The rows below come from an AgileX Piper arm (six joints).
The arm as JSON. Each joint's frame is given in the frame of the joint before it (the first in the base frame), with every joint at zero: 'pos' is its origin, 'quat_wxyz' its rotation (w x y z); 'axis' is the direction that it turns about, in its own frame. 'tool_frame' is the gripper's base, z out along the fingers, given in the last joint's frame.
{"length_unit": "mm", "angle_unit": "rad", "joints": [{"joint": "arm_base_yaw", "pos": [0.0, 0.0, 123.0], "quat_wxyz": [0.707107, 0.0, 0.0, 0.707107], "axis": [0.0, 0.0, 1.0]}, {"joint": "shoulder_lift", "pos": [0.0, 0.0, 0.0], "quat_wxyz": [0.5, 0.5, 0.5, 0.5], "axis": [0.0, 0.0, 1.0]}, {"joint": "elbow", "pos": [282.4, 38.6, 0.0], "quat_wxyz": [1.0, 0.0, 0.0, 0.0], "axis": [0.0, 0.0, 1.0]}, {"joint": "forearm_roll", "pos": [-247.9, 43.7, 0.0], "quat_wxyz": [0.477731, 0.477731, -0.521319, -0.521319], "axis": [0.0, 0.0, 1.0]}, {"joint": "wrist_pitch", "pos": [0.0, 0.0, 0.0], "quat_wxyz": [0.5, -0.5, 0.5, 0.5], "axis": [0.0, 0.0, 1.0]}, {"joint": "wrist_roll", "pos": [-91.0, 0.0, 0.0], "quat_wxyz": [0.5, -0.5, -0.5, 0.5], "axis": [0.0, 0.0, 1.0]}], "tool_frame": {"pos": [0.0, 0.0, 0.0], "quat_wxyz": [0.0, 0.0, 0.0, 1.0]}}
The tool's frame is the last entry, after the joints.
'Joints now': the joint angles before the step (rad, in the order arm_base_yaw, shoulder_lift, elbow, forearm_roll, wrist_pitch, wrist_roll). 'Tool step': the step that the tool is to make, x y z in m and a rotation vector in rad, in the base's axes. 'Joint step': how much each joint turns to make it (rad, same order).
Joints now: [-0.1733 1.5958 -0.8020 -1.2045 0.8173 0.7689]
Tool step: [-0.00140 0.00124 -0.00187 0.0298 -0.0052 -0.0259]
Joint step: [0.0000 0.0000 0.0000 0.0398 0.0000 0.0000]
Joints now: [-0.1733 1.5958 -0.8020 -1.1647 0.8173 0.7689]
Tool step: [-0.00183 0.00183 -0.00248 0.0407 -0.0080 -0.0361]
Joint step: [0.0000 0.0000 0.0000 0.0540 0.0001 0.0014]
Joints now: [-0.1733 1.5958 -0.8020 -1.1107 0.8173 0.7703]
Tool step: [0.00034 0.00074 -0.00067 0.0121 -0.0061 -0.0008]
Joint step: [0.0000 0.0001 0.0000 0.0103 -0.0088 0.0001]
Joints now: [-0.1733 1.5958 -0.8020 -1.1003 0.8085 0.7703]
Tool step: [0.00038 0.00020 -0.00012 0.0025 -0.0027 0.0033]
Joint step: [-0.0001 0.0000 0.0000 0.0000 -0.0050 0.0000]
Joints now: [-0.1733 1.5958 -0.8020 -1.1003 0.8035 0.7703]
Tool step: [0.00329 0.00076 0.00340 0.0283 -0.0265 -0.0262]
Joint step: [-0.0001 0.0000 -0.0226 0.0431 0.0000 -0.0021]
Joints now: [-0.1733 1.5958 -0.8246 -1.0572 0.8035 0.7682]
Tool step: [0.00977 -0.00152 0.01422 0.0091 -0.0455 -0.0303]
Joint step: [-0.0001 0.0000 -0.0655 0.0430 0.0232 -0.0165]
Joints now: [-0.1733 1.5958 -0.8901 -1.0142 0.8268 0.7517]
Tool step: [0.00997 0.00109 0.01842 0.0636 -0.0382 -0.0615]
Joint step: [0.0000 0.0000 -0.0965 0.1336 0.0524 -0.0640]
